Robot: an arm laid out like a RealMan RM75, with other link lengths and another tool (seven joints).
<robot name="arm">
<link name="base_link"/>
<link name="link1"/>
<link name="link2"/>
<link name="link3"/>
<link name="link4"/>
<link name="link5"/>
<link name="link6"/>
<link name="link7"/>
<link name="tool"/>
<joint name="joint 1" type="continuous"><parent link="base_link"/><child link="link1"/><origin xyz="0.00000 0.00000 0.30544"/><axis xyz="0 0 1"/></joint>
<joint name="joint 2" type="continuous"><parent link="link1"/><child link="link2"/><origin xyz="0.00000 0.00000 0.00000" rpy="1.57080 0.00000 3.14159"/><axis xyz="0 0 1"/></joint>
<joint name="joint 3" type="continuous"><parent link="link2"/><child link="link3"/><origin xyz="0.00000 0.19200 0.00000" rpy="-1.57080 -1.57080 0.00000"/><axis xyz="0 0 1"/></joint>
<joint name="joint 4" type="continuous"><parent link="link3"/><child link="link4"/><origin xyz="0.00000 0.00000 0.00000" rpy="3.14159 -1.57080 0.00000"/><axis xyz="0 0 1"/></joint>
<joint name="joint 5" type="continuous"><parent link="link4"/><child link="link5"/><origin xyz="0.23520 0.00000 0.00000" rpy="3.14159 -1.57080 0.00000"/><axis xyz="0 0 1"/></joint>
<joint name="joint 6" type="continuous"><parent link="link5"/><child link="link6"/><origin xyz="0.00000 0.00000 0.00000" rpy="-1.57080 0.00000 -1.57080"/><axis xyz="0 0 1"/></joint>
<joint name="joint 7" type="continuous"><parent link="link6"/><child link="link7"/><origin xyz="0.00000 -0.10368 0.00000" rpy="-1.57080 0.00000 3.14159"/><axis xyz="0 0 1"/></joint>
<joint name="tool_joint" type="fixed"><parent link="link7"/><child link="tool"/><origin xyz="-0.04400 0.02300 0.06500" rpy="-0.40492 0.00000 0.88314"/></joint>
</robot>
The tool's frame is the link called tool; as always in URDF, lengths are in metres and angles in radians. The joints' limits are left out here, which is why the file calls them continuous.
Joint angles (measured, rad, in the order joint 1, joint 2, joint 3, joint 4, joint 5, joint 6, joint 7), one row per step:
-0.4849 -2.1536 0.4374 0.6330 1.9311 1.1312 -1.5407
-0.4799 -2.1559 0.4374 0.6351 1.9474 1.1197 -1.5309
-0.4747 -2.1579 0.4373 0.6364 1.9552 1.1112 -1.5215
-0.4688 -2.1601 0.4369 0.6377 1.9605 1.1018 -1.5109
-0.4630 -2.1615 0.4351 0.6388 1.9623 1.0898 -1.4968
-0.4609 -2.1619 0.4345 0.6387 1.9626 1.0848 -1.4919
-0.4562 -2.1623 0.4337 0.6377 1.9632 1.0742 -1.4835
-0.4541 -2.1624 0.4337 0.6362 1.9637 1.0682 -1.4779
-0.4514 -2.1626 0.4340 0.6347 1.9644 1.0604 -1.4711
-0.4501 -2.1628 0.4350 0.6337 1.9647 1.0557 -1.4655
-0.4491 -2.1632 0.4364 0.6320 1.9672 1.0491 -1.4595
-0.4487 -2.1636 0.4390 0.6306 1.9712 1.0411 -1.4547
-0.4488 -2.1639 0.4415 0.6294 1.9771 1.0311 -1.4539
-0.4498 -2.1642 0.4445 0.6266 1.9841 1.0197 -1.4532
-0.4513 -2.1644 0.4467 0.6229 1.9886 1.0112 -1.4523
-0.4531 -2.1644 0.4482 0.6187 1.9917 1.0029 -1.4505
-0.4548 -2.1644 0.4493 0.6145 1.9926 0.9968 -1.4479
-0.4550 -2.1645 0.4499 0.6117 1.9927 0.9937 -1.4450
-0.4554 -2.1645 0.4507 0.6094 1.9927 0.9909 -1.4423
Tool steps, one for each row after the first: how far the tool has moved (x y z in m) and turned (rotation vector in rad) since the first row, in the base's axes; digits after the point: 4 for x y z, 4 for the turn. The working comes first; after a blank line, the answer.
Tool pose at each row, in the base's axes (x y z in m, rotation vector in rad; the steps are taken from these numbers as rounded here):
-0.2913 0.3961 0.1397 -0.2173 2.3336 1.8034
-0.2947 0.3944 0.1379 -0.2062 2.3568 1.8129
-0.2975 0.3928 0.1369 -0.1992 2.3702 1.8227
-0.3006 0.3910 0.1363 -0.1931 2.3811 1.8352
-0.3041 0.3895 0.1369 -0.1855 2.3883 1.8550
-0.3054 0.3890 0.1371 -0.1838 2.3909 1.8625
-0.3086 0.3877 0.1373 -0.1836 2.3965 1.8774
-0.3102 0.3871 0.1371 -0.1820 2.4006 1.8845
-0.3121 0.3863 0.1370 -0.1797 2.4059 1.8936
-0.3129 0.3860 0.1366 -0.1752 2.4100 1.8984
-0.3140 0.3856 0.1358 -0.1698 2.4174 1.9029
-0.3149 0.3855 0.1347 -0.1635 2.4271 1.9066
-0.3162 0.3856 0.1337 -0.1618 2.4381 1.9108
-0.3174 0.3857 0.1320 -0.1602 2.4511 1.9135
-0.3182 0.3860 0.1304 -0.1596 2.4602 1.9142
-0.3188 0.3863 0.1290 -0.1590 2.4674 1.9159
-0.3191 0.3866 0.1278 -0.1583 2.4717 1.9169
-0.3194 0.3864 0.1270 -0.1573 2.4744 1.9173
-0.3195 0.3864 0.1263 -0.1556 2.4768 1.9178

-0.0034 -0.0017 -0.0018 -0.0054 0.0237 0.0070
-0.0062 -0.0033 -0.0028 -0.0063 0.0397 0.0125
-0.0093 -0.0051 -0.0034 -0.0049 0.0551 0.0187
-0.0128 -0.0066 -0.0028 0.0018 0.0723 0.0256
-0.0141 -0.0071 -0.0026 0.0042 0.0783 0.0288
-0.0173 -0.0084 -0.0024 0.0087 0.0894 0.0372
-0.0189 -0.0090 -0.0026 0.0103 0.0962 0.0409
-0.0208 -0.0098 -0.0027 0.0123 0.1049 0.0456
-0.0216 -0.0101 -0.0031 0.0129 0.1116 0.0468
-0.0227 -0.0105 -0.0039 0.0120 0.1204 0.0488
-0.0236 -0.0106 -0.0050 0.0097 0.1307 0.0509
-0.0249 -0.0105 -0.0060 0.0068 0.1404 0.0563
-0.0261 -0.0104 -0.0077 0.0023 0.1506 0.0619
-0.0269 -0.0101 -0.0093 -0.0014 0.1570 0.0656
-0.0275 -0.0098 -0.0107 -0.0038 0.1626 0.0690
-0.0278 -0.0095 -0.0119 -0.0052 0.1661 0.0708
-0.0281 -0.0097 -0.0127 -0.0062 0.1684 0.0716
-0.0282 -0.0097 -0.0134 -0.0069 0.1707 0.0719

